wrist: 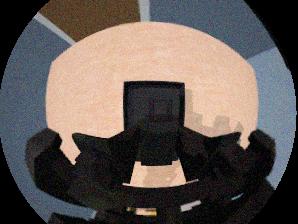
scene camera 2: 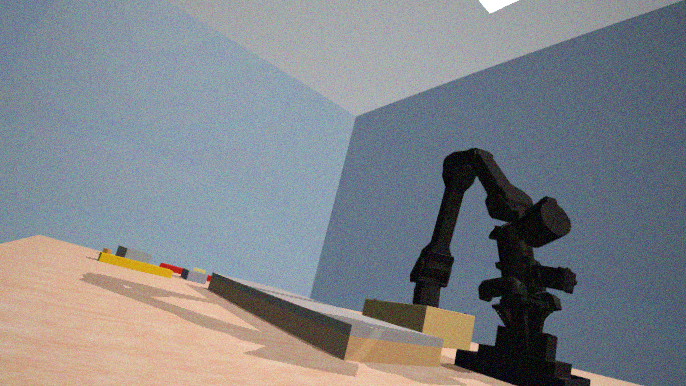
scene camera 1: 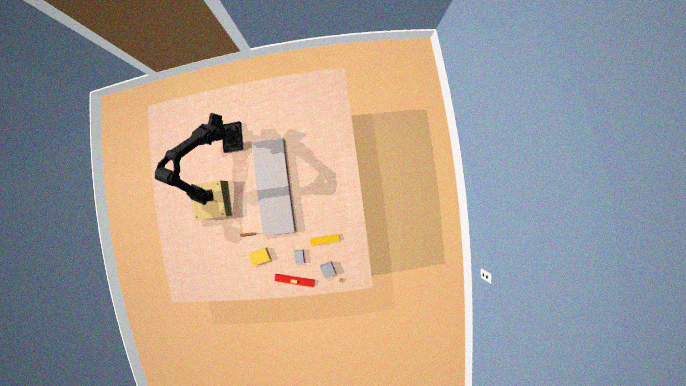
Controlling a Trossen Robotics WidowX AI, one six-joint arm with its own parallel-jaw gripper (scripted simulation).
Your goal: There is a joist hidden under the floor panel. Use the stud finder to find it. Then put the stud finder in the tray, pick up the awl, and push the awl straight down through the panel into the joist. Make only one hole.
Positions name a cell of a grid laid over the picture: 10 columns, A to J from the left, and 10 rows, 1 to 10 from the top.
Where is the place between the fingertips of the gripper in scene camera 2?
H10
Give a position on a dark tray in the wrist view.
At E5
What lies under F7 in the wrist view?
A stud finder.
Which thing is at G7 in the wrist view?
The gripper.
